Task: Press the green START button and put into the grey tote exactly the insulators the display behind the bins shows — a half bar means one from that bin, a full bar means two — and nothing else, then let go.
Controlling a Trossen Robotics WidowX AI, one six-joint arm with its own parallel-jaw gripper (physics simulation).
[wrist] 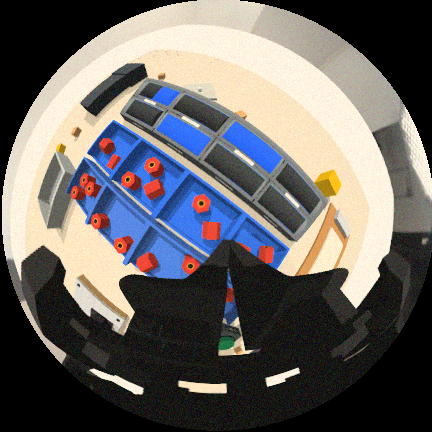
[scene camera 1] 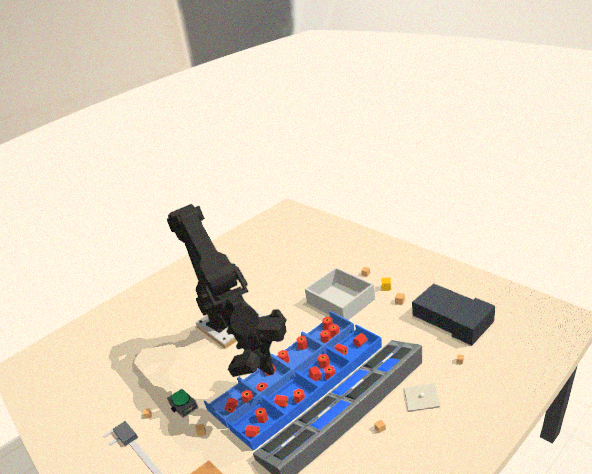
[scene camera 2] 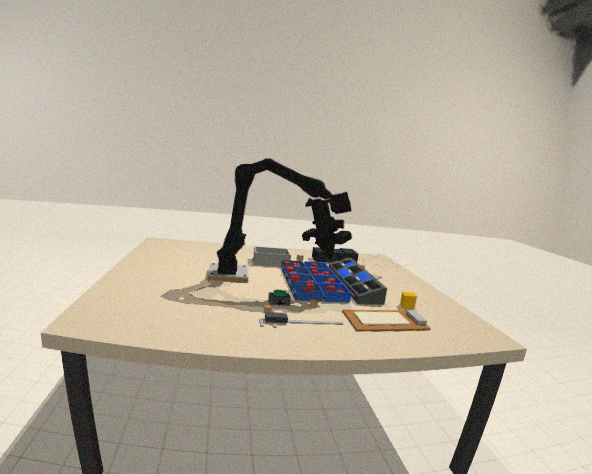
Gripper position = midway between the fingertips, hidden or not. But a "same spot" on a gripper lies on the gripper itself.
my gripper: wrist; scene camera 1; scene camera 2 331,258
same spot on my gripper: (wrist: pixel 178 320) = (scene camera 1: pixel 265 342)
same spot on display: (wrist: pixel 197 161) = (scene camera 2: pixel 341 279)
